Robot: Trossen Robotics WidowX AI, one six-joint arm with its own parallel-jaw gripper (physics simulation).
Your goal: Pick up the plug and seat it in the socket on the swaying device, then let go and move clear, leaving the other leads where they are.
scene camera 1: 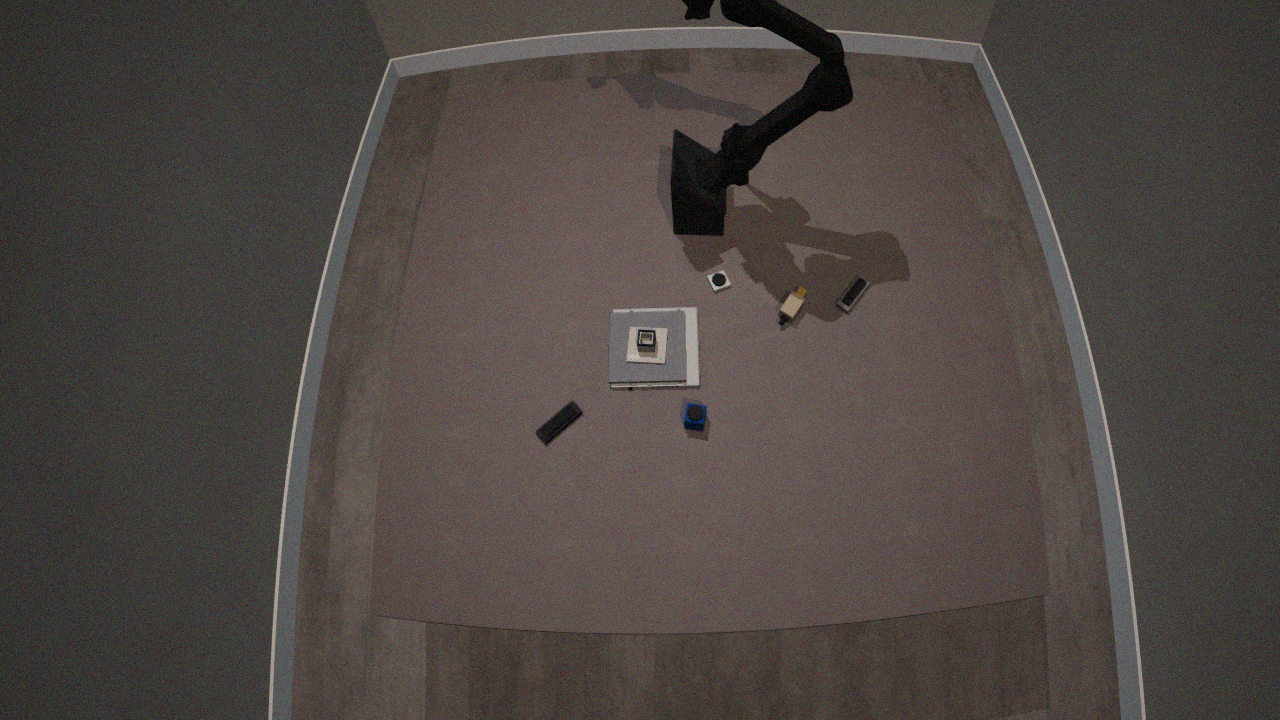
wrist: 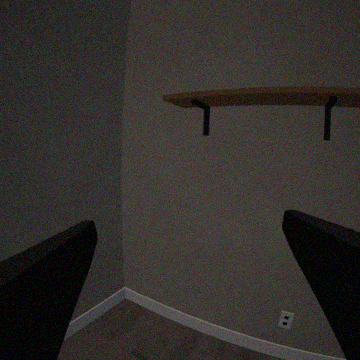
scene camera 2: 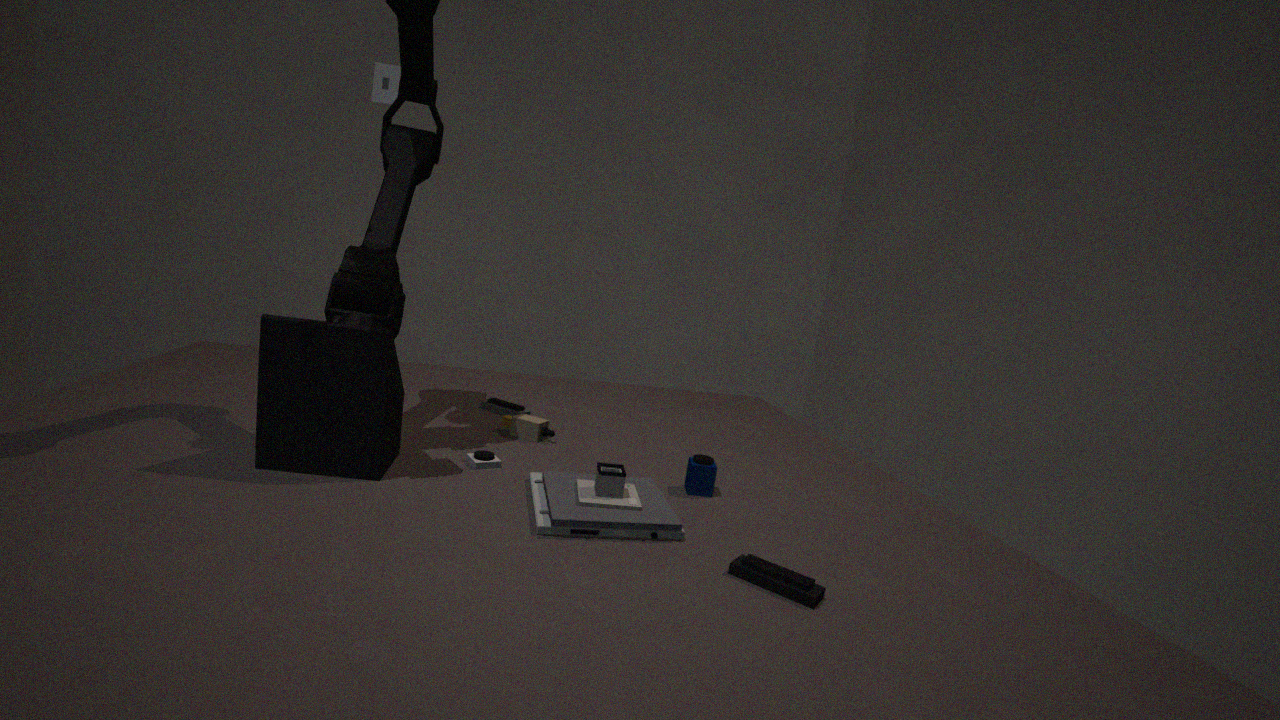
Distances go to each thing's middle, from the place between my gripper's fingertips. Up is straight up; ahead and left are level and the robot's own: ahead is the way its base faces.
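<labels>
The device (scene camera 2: 610, 504) is seen, with my gripper 450 mm short of it, 10 mm to the left of it and 630 mm above it. Counted from my hand: blue lead (scene camera 2: 701, 472) well ahead, a bit to the left, well below; black bar (scene camera 2: 799, 588) well ahead, a good way to the right, well below.
</labels>
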